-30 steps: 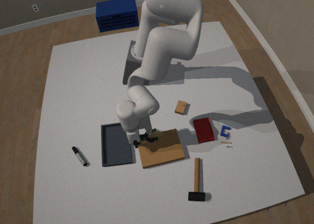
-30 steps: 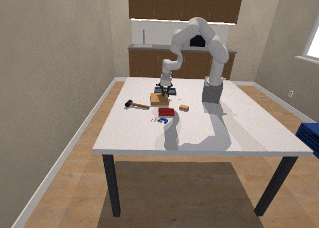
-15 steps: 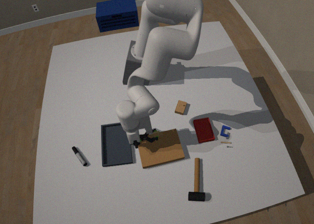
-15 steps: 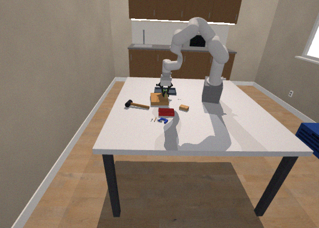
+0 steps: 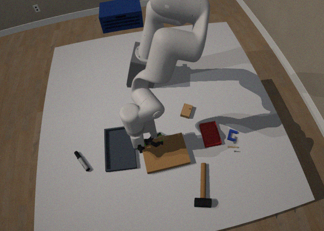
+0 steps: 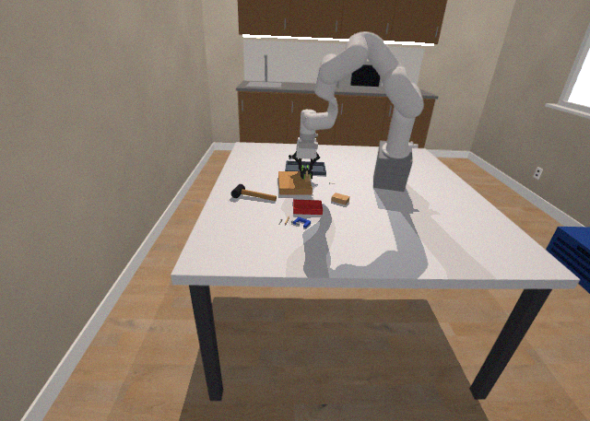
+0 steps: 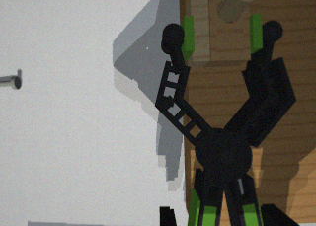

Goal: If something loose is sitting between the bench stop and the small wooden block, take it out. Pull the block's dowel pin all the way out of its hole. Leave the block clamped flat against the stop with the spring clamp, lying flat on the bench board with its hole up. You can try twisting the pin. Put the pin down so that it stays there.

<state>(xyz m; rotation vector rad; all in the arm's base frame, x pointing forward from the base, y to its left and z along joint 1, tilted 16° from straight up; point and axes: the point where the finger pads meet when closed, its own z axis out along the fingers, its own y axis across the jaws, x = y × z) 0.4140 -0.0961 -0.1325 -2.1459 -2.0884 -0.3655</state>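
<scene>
Now: the dowel pin 11 cm to the left of my hand and 1 cm ahead of it. Also, from my hand: red box: 34 cm to the left, 5 cm below, 2 cm ahead; grey tray: 10 cm to the right, 4 cm below, 1 cm behind; small wooden block: 11 cm to the left, 1 cm below, 1 cm ahead.
</scene>
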